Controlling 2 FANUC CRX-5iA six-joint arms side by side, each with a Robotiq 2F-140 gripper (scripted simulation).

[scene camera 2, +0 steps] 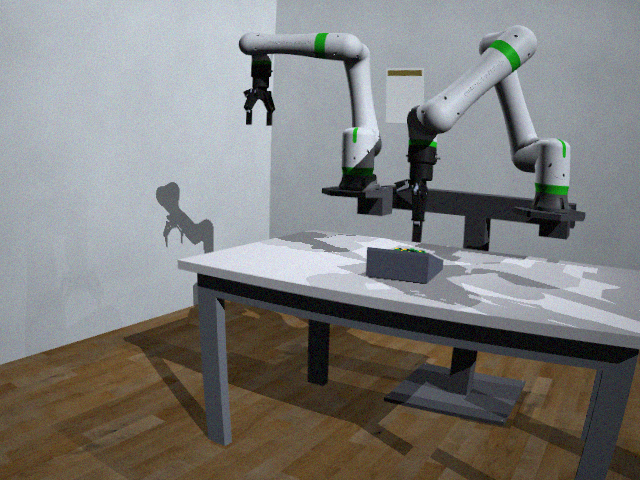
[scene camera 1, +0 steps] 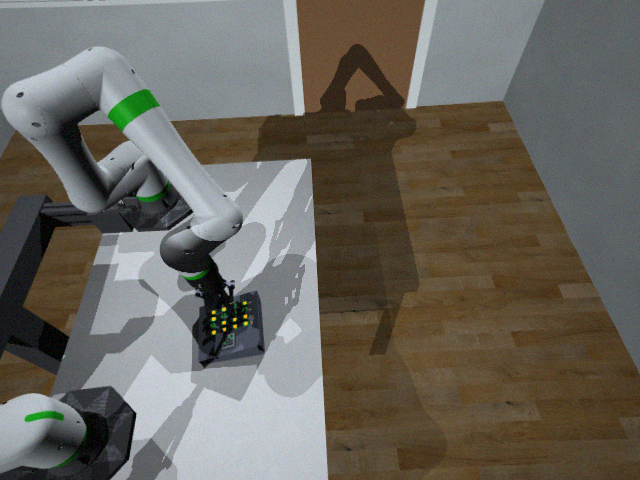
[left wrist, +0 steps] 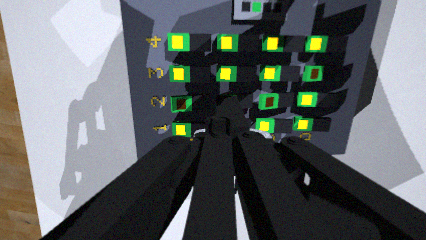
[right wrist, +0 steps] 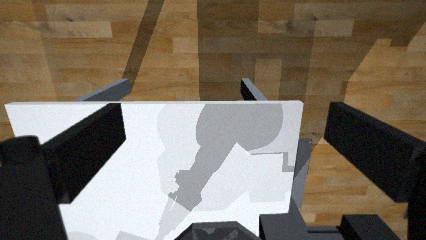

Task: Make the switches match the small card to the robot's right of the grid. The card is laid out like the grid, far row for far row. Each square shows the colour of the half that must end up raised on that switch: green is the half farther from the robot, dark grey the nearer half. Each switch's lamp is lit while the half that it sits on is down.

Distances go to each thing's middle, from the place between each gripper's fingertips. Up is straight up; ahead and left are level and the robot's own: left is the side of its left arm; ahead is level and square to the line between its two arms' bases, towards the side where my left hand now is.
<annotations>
My left hand (scene camera 2: 416, 241) is 4 cm short of the switch A3 (left wrist: 178, 73), 2 cm to the left of it and 5 cm above it. From my left hand the other things lie so: switch A4 (left wrist: 176, 41): 4 cm ahead, 4 cm to the right, 5 cm below.
Right now the switch A4 is 310 mm ahead of my right hand (scene camera 2: 259, 125), 870 mm to the left of it and 410 mm below it. The rest, counted from my right hand: switch A3: 310 mm ahead, 900 mm to the left, 410 mm below.
</annotations>
